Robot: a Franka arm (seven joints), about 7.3 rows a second.
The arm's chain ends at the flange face. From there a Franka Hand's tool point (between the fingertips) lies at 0.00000 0.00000 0.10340 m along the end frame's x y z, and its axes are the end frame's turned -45 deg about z.
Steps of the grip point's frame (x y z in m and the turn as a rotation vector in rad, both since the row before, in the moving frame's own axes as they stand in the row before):
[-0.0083, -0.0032, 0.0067, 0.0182, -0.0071, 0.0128]
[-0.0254, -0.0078, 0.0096, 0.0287, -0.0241, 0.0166]
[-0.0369, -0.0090, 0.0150, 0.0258, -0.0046, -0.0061]
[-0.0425, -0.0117, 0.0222, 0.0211, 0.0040, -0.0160]
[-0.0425, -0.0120, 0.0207, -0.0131, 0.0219, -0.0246]
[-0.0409, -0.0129, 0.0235, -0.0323, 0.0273, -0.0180]
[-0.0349, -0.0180, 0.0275, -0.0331, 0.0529, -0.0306]
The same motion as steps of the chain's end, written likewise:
[-0.0063, 0.0044, 0.0067, 0.0078, -0.0179, 0.0128]
[-0.0196, 0.0128, 0.0097, 0.0033, -0.0373, 0.0166]
[-0.0302, 0.0213, 0.0150, 0.0150, -0.0215, -0.0061]
[-0.0371, 0.0236, 0.0222, 0.0177, -0.0121, -0.0160]
[-0.0411, 0.0222, 0.0207, 0.0062, 0.0247, -0.0246]
[-0.0424, 0.0195, 0.0236, -0.0035, 0.0421, -0.0180]
[-0.0437, 0.0135, 0.0277, 0.0140, 0.0608, -0.0306]

